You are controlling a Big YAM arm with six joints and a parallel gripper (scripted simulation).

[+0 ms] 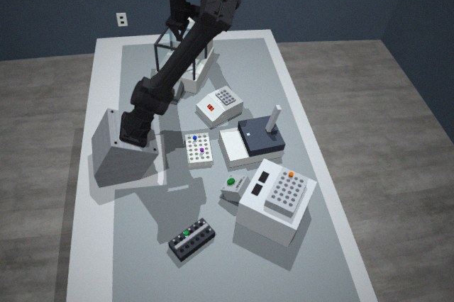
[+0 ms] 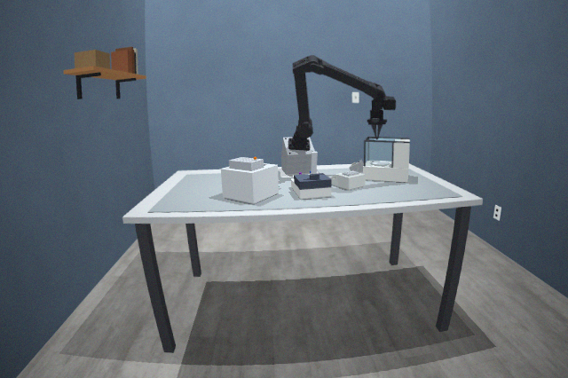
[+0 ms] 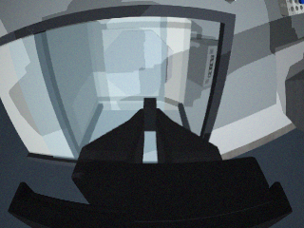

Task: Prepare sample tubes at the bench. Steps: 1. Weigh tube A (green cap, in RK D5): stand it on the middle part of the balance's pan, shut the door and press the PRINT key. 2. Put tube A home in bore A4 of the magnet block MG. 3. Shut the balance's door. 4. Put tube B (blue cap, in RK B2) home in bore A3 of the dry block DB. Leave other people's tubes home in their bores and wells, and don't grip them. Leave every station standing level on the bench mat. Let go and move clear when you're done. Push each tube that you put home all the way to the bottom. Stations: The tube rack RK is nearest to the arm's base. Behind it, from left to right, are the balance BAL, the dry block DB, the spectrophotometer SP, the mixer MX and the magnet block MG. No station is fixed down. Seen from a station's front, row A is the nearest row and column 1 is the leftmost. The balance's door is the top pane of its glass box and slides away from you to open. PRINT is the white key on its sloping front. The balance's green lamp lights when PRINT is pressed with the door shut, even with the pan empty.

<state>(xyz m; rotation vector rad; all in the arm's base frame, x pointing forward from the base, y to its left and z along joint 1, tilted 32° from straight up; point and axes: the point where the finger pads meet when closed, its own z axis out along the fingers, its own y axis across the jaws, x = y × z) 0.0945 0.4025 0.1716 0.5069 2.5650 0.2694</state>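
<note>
Right now the tube B is 360 mm to the right of my hand, 190 mm below it and 50 mm ahead of it. The rest, counted from my hand: white tube rack: 390 mm to the right, 210 mm below, 60 mm ahead; balance door: 30 mm to the left, 10 mm below, 10 mm ahead; dry block DB: 190 mm to the right, 190 mm below, 150 mm ahead.
</note>
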